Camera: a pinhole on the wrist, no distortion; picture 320 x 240 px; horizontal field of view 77.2 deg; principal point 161.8 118.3 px. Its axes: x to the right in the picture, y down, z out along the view. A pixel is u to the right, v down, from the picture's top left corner.
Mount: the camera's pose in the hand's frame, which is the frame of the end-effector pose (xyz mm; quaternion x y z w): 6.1 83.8 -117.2 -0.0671 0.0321 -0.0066 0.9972
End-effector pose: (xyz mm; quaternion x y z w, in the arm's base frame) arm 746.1 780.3 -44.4 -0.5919 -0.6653 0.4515 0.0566
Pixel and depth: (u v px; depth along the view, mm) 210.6 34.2 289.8
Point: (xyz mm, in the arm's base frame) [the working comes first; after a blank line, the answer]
In the camera's frame: 70.6 -121.6 289.8

608.5 762.5 -194.4
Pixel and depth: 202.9 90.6 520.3
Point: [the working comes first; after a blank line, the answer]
In the camera's frame: 106.7 -71.9 520.3

518.3 680.2 -399.3
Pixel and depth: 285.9 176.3 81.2
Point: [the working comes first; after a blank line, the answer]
In the camera's frame: 50.3 23.5 81.2

840.6 842.5 -125.6
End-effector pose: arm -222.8 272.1 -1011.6 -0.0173 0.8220 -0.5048 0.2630
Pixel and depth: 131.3 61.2 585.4
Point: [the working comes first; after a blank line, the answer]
In the camera's frame: -89.1 -166.8 585.4

36.9 -117.2 -1163.3
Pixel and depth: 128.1 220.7 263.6
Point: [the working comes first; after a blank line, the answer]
In the camera's frame: -44.3 134.7 263.6

-88.0 296.7 -1260.9
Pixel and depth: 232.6 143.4 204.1
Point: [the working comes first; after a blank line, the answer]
In the camera's frame: 72.1 25.6 204.1

-235.1 248.4 -1189.9
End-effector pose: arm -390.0 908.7 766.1 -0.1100 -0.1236 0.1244 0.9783
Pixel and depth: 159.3 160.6 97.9
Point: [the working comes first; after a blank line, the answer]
In the camera's frame: -1.2 20.7 97.9

-398.4 1018.4 717.9
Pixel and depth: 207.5 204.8 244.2
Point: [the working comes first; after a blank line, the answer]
In the camera's frame: 55.7 105.4 244.2

-392.6 1157.3 829.6
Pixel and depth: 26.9 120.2 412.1
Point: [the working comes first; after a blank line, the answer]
In the camera's frame: -277.4 3.9 412.1

-733.5 1038.8 968.0
